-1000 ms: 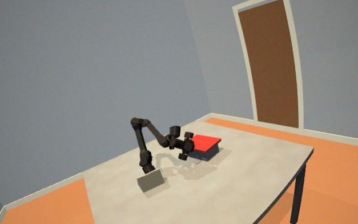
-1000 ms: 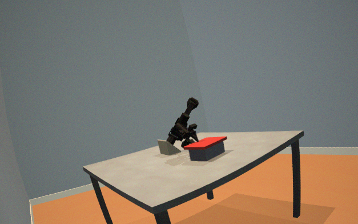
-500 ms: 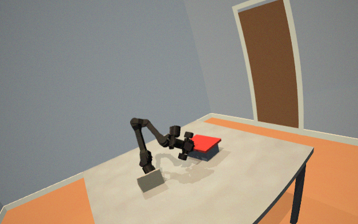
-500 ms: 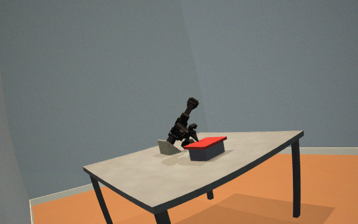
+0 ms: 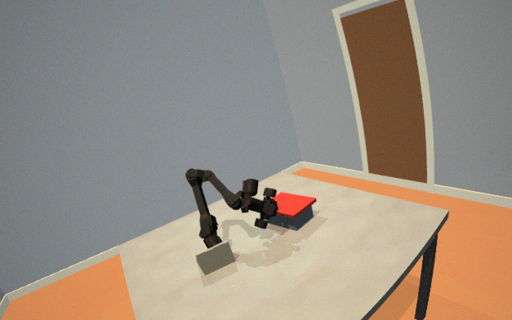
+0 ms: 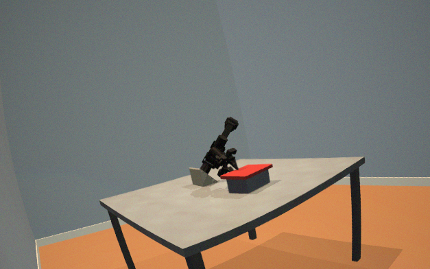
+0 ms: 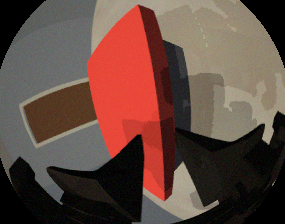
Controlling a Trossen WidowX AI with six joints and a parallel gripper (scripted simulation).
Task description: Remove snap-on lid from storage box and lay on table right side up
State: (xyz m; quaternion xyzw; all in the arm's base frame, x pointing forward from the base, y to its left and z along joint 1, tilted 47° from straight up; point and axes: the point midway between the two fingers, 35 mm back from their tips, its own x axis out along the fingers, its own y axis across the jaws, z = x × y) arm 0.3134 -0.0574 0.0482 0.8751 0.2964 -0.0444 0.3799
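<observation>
Right now my gripper tip is 7 cm short of the red lid and 1 cm to the right of it. The rest, counted from my gripper tip: storage box 7 cm ahead, 1 cm to the left, 4 cm below.
</observation>
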